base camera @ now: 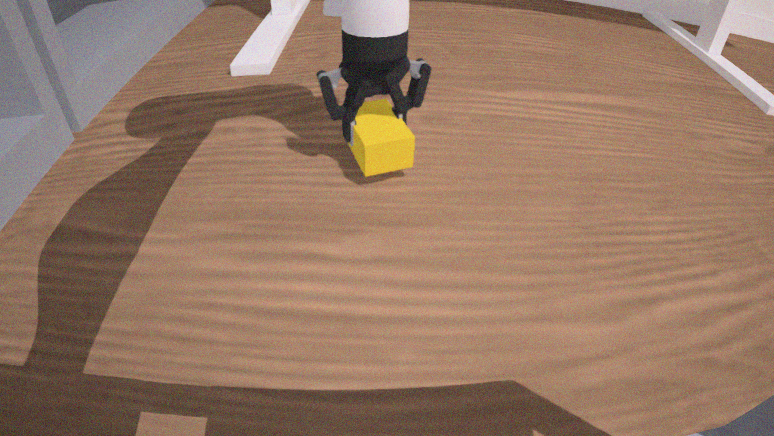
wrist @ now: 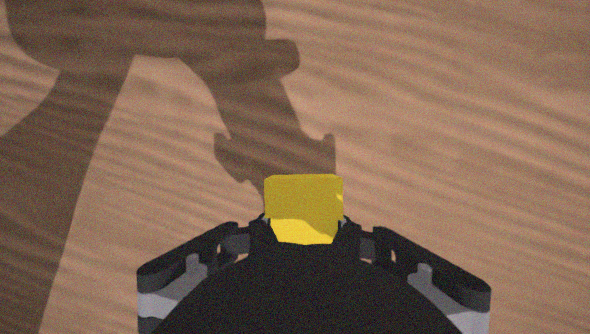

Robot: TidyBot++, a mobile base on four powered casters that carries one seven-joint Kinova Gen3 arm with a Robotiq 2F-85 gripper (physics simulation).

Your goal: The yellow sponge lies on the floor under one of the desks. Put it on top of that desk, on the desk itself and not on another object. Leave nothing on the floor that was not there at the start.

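Places are measured from the arm's base along level axes (x down, y ahead, z right), in metres.
Pixels of known places: gripper, fingertip midpoint: (base camera: 374,139) (wrist: 303,218).
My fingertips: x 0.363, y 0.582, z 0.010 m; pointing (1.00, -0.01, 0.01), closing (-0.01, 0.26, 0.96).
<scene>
Behind a point stands the place of what it marks.
The yellow sponge (base camera: 384,146) @[z 0.019, x 0.336, y 0.526 m] (wrist: 304,197) @[z 0.002, x 0.331, y 0.609 m] is held between the fingertips of my gripper (base camera: 377,121) @[z 0.010, x 0.363, y 0.582 m] (wrist: 303,218) @[z 0.010, x 0.363, y 0.582 m], which is shut on it. In the base camera view the sponge hangs a little above the wooden floor, its shadow just below and to the left. The fingers grip it on both sides in the wrist view. White desk legs show at the upper left (base camera: 270,40) @[z -0.202, x 0.372, y 0.991 m] and upper right (base camera: 720,70) @[z 0.990, x 0.384, y 1.028 m] of the base camera view. The desk top does not show in either view.
Grey panels (base camera: 32,81) @[z -0.526, x 0.261, y 0.648 m] stand along the left edge of the base camera view. A white wall runs behind at the upper right. Dark shadows of the arm and other structures lie on the floor (base camera: 460,259) @[z 0.096, x 0.396, y 0.403 m] (wrist: 450,125) @[z 0.144, x 0.397, y 0.723 m].
</scene>
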